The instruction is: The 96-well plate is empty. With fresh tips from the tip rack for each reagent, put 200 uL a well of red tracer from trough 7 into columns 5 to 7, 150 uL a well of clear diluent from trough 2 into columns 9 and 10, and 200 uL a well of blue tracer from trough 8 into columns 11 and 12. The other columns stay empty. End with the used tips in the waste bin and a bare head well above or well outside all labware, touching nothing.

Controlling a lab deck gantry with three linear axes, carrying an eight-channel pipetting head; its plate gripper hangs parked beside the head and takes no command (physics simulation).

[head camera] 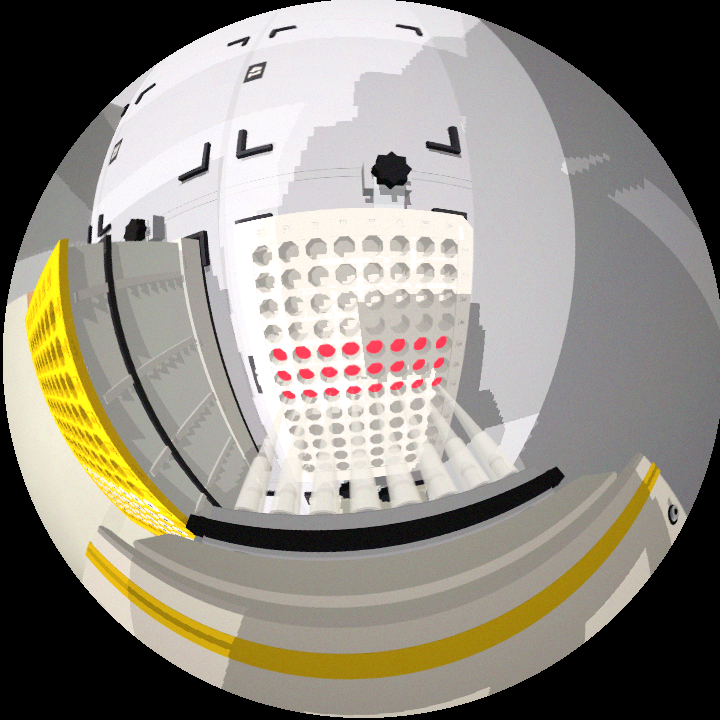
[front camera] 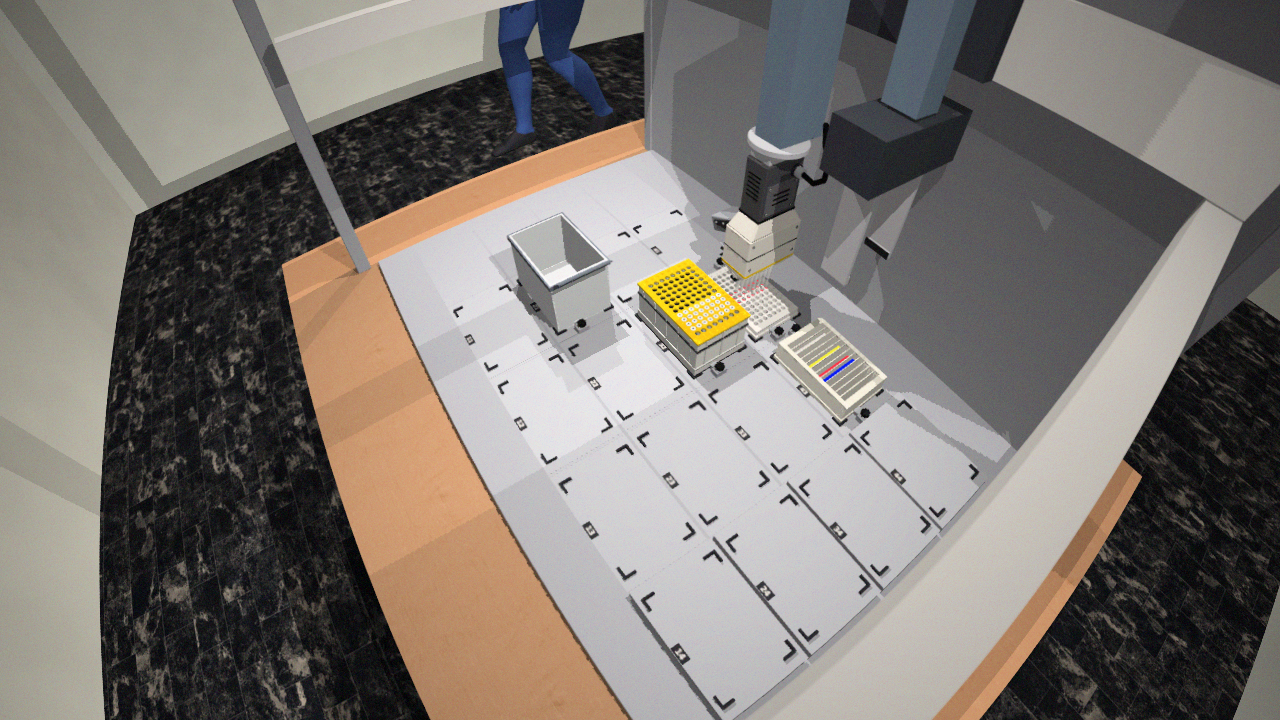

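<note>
The 96-well plate (front camera: 776, 327) (head camera: 468, 235) shows red in columns 5 to 7; its other wells look pale. The pipetting head (front camera: 760, 241) (head camera: 362, 604) is low over the plate and carries a row of pale tips (head camera: 364, 488), with no red visible in them in the head view. Their ends are around column 7; whether they touch cannot be told. The tip rack (front camera: 648, 293) (head camera: 56, 335) has empty holes towards the bin and white tips at its other end. The trough rack (front camera: 852, 404) shows yellow, red and blue troughs. The parked plate gripper's fingers cannot be made out clearly.
The open waste bin (front camera: 572, 302) stands left of the tip rack in the front view; its floor is partly visible. A dark block (front camera: 895, 147) hangs on a column right of the head. Black positioning knobs (front camera: 718, 367) (head camera: 390, 169) stand beside the labware.
</note>
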